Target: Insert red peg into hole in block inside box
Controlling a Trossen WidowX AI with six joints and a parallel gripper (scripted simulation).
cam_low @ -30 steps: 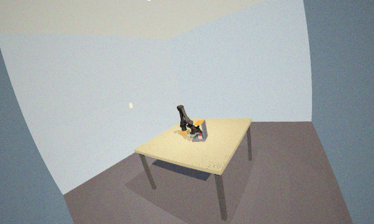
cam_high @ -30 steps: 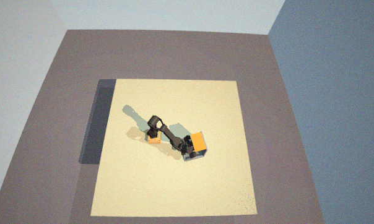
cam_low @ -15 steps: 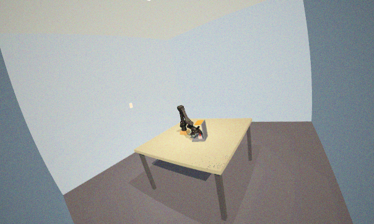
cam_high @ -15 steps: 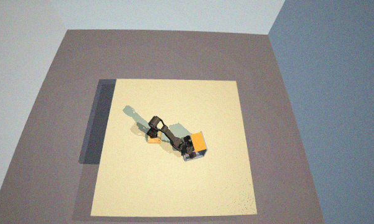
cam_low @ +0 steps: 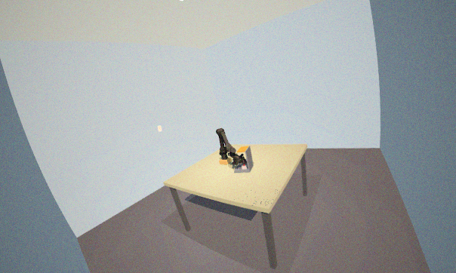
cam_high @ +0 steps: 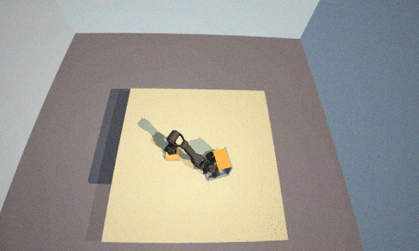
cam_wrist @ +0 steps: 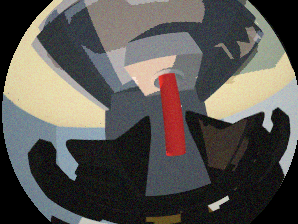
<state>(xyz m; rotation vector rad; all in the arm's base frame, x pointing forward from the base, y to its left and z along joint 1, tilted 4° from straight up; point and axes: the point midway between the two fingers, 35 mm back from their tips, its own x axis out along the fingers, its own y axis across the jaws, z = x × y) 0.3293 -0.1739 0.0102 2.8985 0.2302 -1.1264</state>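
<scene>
My gripper tip is 3 cm past the red peg and 1 cm above it. Round my gripper tip: orange roof 16 cm above, 1 cm to the right, 1 cm behind.
</scene>
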